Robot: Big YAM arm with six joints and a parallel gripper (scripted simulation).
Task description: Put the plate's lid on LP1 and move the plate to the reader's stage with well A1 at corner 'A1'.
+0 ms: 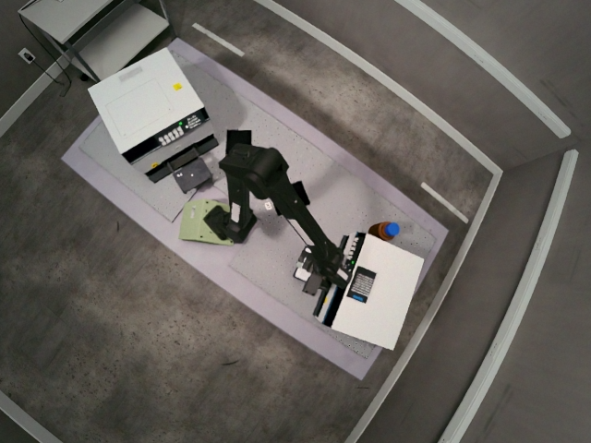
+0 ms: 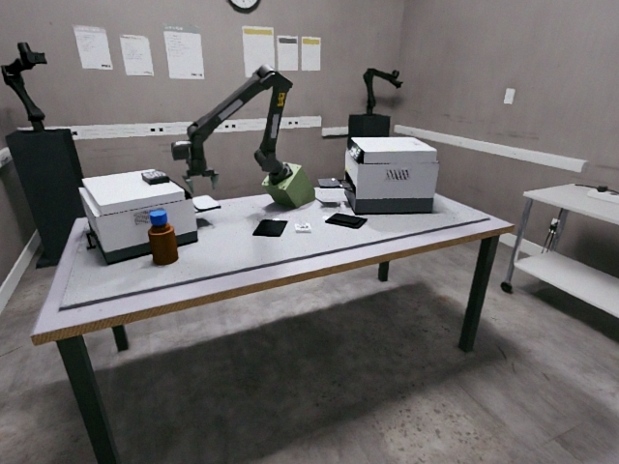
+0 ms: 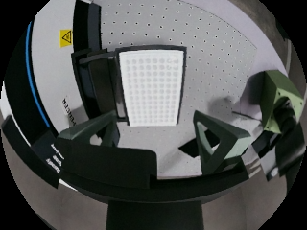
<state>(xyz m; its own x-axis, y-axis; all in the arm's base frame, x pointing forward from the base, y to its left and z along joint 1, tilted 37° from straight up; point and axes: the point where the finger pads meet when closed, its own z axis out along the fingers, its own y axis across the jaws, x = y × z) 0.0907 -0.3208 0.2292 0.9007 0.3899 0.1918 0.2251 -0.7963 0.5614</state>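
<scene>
My gripper is now 60 mm above the white well plate. The rest, counted from my hand: black pad 200 mm ahead, 240 mm to the left, 140 mm below; then white label 170 mm ahead, 520 mm to the left, 150 mm below; then brown capped bottle 320 mm ahead, 190 mm to the right, 30 mm below.
</scene>
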